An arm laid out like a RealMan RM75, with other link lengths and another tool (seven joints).
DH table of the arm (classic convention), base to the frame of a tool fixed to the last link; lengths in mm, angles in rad. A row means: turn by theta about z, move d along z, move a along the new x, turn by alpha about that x. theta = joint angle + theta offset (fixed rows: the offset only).
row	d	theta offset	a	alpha
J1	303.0	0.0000	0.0	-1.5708
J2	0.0	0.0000	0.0	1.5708
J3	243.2	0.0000	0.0	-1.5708
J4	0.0	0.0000	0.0	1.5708
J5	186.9	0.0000	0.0	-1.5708
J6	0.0	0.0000	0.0	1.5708
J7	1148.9	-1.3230	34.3	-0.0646
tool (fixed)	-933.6	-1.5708	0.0	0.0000
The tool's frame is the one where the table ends.
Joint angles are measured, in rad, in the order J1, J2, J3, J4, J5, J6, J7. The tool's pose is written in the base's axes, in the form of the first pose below.
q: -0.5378 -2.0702 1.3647 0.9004 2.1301 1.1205 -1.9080
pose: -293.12 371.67 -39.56; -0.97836 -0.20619 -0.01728; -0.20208 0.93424 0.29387; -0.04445 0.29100 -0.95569
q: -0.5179 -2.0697 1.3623 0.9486 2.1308 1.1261 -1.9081
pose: -289.14 375.00 -33.22; -0.98205 -0.18844 -0.00784; -0.18133 0.93192 0.31407; -0.05188 0.30985 -0.94937
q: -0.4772 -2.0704 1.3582 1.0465 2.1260 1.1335 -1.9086
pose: -279.46 381.20 -20.43; -0.98776 -0.15504 0.01684; -0.13889 0.92364 0.35722; -0.07094 0.35051 -0.93387
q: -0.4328 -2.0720 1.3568 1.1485 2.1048 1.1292 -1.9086
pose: -266.55 387.59 -6.60; -0.99044 -0.12641 0.05528; -0.09297 0.90752 0.40958; -0.10194 0.40053 -0.91060
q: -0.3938 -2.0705 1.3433 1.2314 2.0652 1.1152 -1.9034
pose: -254.48 394.78 9.69; -0.98776 -0.11664 0.10356; -0.05489 0.88139 0.46919; -0.14600 0.45776 -0.87701
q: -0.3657 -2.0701 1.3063 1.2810 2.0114 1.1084 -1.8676
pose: -245.49 401.91 26.80; -0.98117 -0.11249 0.15701; -0.01424 0.85284 0.52198; -0.19262 0.50991 -0.83838
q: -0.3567 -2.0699 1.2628 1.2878 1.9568 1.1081 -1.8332
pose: -241.08 407.45 38.73; -0.97074 -0.12937 0.20229; 0.00549 0.83027 0.55733; -0.24006 0.54214 -0.80527
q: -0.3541 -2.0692 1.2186 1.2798 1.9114 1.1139 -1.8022
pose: -240.03 411.62 48.61; -0.95996 -0.15057 0.23623; 0.01636 0.81169 0.58385; -0.27966 0.56434 -0.77673
